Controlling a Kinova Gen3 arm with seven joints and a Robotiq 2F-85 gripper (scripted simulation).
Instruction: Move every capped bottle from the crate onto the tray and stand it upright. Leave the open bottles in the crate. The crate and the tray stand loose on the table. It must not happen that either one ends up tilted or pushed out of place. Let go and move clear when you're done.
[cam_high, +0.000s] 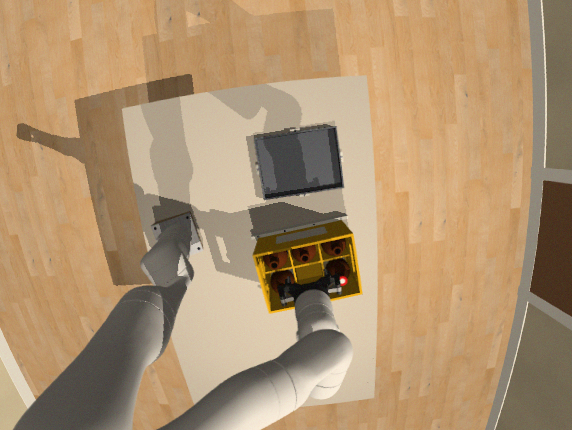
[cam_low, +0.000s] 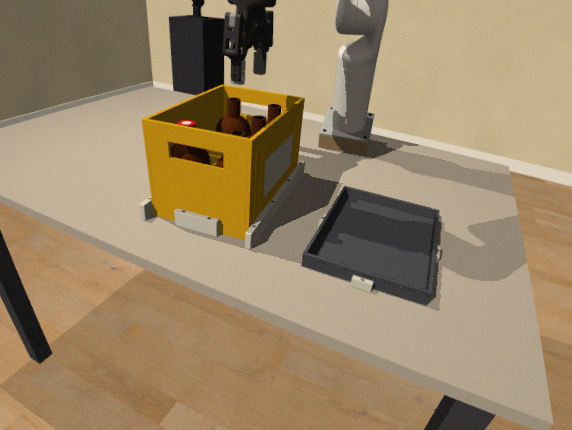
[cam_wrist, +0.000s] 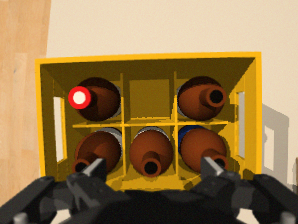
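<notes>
My gripper is now 1 cm short of the yellow crate, 2 cm to the left of it and 15 cm above it. The rest, counted from my hand: dark grey tray 3 cm ahead, 27 cm to the left, 22 cm below.
</notes>
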